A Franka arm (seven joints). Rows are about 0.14 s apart.
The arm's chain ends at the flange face. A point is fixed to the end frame.
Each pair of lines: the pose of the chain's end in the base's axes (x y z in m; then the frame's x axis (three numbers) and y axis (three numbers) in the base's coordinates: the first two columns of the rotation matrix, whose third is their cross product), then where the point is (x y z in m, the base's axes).
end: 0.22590 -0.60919 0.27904 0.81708 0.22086 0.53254 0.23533 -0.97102 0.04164
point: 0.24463 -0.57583 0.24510
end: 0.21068 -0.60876 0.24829 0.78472 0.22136 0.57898 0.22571 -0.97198 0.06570
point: 0.23167 -0.57587 0.21521
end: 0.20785 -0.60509 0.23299 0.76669 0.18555 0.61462 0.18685 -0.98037 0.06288
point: 0.23144 -0.57264 0.20126
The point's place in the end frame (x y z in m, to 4 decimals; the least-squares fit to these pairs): 0.0046 -0.0294 0.0416
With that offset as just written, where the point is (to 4 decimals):
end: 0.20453 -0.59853 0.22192 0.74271 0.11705 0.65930 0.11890 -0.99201 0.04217
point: 0.2319 -0.5669 0.1925
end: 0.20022 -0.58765 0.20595 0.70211 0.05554 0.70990 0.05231 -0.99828 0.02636
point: 0.2315 -0.5573 0.1792
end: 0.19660 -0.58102 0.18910 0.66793 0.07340 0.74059 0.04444 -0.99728 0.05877
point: 0.2293 -0.5516 0.1629
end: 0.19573 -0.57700 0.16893 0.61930 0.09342 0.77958 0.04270 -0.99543 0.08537
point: 0.2299 -0.5481 0.1442
